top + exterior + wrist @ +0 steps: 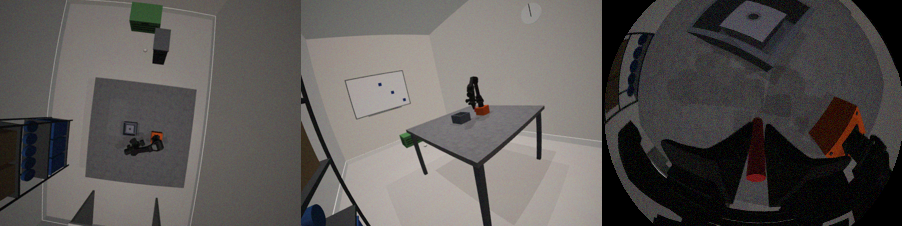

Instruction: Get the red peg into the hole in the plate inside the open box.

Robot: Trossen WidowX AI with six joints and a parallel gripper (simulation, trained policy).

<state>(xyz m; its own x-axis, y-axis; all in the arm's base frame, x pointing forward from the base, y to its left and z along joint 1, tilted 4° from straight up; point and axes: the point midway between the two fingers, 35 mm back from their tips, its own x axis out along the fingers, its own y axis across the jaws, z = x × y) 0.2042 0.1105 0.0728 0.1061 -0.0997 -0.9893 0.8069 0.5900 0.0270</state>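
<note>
The pale plate is 120 mm to the right of my gripper tip, 120 mm ahead of it and 80 mm below it. Round my gripper tip: dark box 120 mm to the right, 120 mm ahead, 100 mm below; red peg 10 mm to the left, 10 mm behind, 10 mm above.
</note>
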